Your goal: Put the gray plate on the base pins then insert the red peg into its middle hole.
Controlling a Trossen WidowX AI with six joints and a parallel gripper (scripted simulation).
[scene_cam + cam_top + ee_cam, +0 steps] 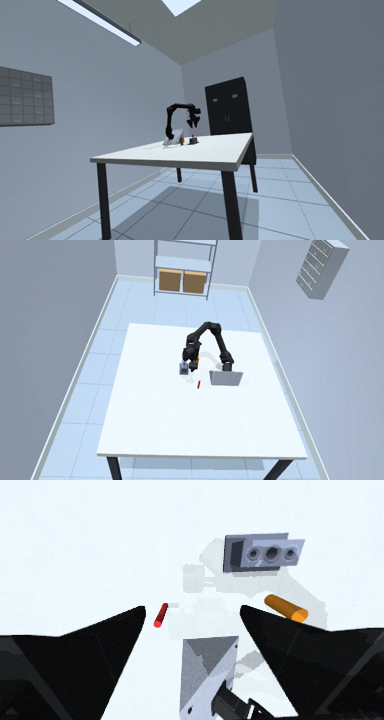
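Now: gripper tip 60 mm past the red peg, 70 mm to the right of it and 120 mm above it. The rest, counted from my gripper tip: orange cylinder (80 mm behind, 190 mm to the right, 120 mm below); then flat base (30 mm ahead, 130 mm to the right, 150 mm below).
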